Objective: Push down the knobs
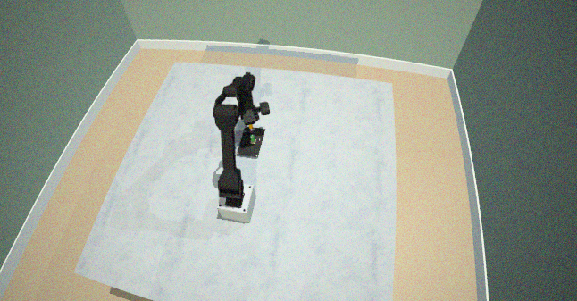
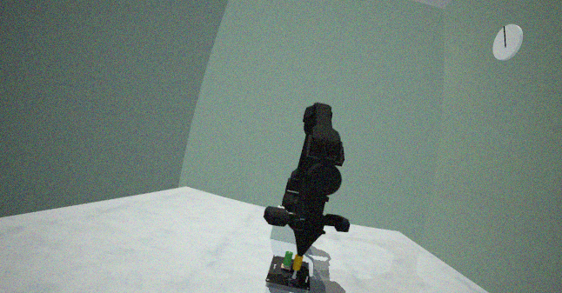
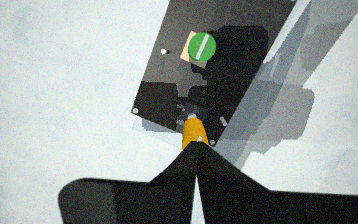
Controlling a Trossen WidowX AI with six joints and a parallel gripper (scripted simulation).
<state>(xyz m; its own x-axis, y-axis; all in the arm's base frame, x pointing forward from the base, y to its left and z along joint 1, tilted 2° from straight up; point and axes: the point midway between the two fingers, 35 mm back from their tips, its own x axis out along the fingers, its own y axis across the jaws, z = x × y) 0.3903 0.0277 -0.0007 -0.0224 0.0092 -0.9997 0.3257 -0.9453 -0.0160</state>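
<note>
My gripper tip is 6 cm past the green knob, 2 cm to the left of it and 3 cm above it. The rest, counted from my gripper tip: yellow knob: 1 cm below.
</note>
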